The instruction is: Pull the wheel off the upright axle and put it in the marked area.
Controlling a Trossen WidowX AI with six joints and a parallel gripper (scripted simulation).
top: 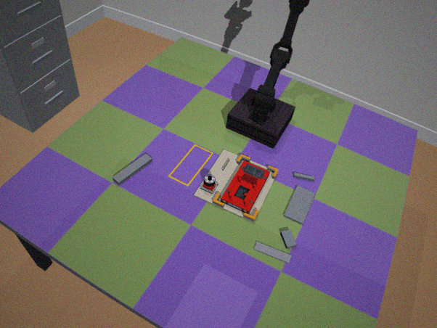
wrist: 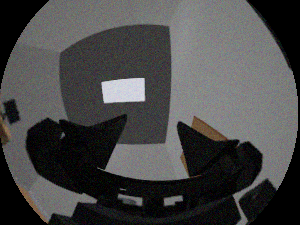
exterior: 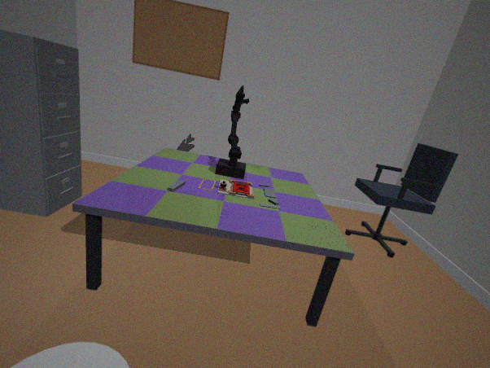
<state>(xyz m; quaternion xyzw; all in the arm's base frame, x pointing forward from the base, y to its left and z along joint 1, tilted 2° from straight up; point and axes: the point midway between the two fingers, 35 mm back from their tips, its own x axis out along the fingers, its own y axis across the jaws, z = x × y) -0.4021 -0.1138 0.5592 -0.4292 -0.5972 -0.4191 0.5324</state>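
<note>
The dark wheel lies 78 cm ahead of my gripper tip, 14 cm to the left of it and 62 cm below it. Also, from my gripper tip: upright axle 78 cm ahead, 14 cm to the left, 62 cm below.
</note>
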